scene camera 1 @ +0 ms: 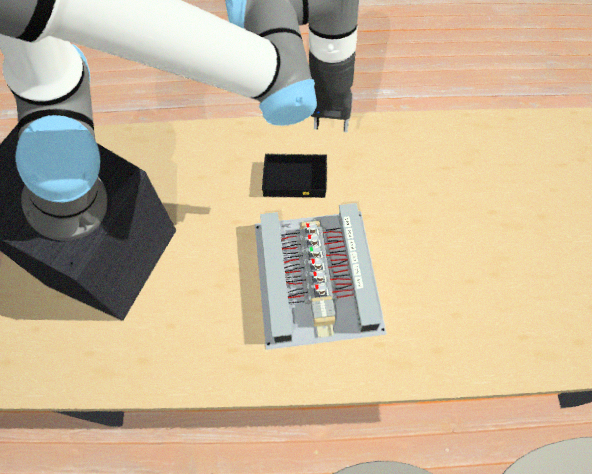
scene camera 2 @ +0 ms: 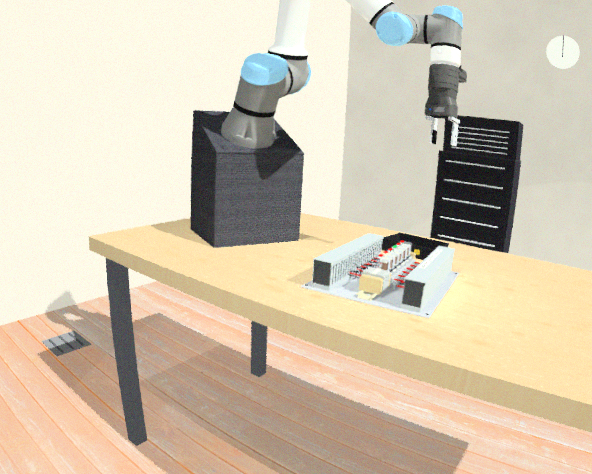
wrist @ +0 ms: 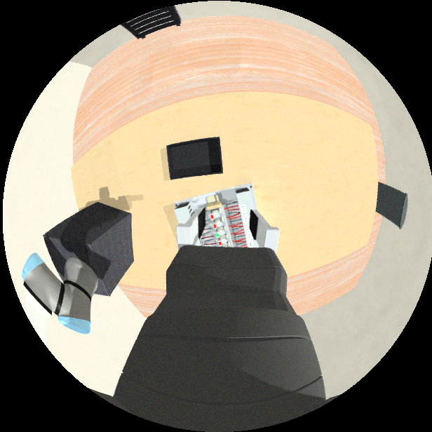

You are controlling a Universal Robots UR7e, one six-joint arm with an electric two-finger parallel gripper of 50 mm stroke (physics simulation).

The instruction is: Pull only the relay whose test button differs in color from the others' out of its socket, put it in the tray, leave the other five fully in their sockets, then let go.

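Frame: origin at the arm's base, x ahead, y up, z right, level; centimetres.
Where they show: gripper, fingertip midpoint: (scene camera 1: 331,127) (scene camera 2: 442,144); arm's base, link origin: (scene camera 1: 65,202) (scene camera 2: 247,135).
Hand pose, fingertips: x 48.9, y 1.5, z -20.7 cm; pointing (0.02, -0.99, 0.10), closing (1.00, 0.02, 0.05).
Each offset is from my fingertips to the centre of the thing. "spot": to the spot under its first point.
The relay with the green test button @(dx -1.8, dy -26.1, dz +15.0 cm) (scene camera 1: 313,251) (scene camera 2: 396,247) (wrist: 219,234) sits in the row on the panel, third from the end nearer the tray. The other relays, such as one with a red button @(dx -1.1, dy -26.1, dz +18.0 cm) (scene camera 1: 317,265) (wrist: 216,217), stand in the same row. The black tray @(spot: dx -8.5, dy -29.6, dz -2.6 cm) (scene camera 1: 294,194) (wrist: 195,176) is empty and lies beyond the panel in the first scene view; the panel partly hides it in the second. My gripper (scene camera 1: 331,125) (scene camera 2: 443,139) (wrist: 227,217) is open and empty, high above the table. In the wrist view its body hides part of the row.
Two tall grey wire ducts @(dx -10.1, dy -27.6, dz +20.9 cm) (scene camera 1: 276,280) @(dx +8.4, dy -27.6, dz +16.7 cm) (scene camera 1: 361,270) flank the relay row on the grey panel @(spot: dx -2.8, dy -30.6, dz +33.4 cm) (scene camera 1: 302,335) (scene camera 2: 345,296), with red and black wires between. A pale terminal block @(dx +1.2, dy -28.0, dz +28.2 cm) (scene camera 1: 323,310) (scene camera 2: 372,281) ends the row. The dark robot pedestal (scene camera 1: 135,240) (scene camera 2: 257,200) (wrist: 117,240) stands to the left.
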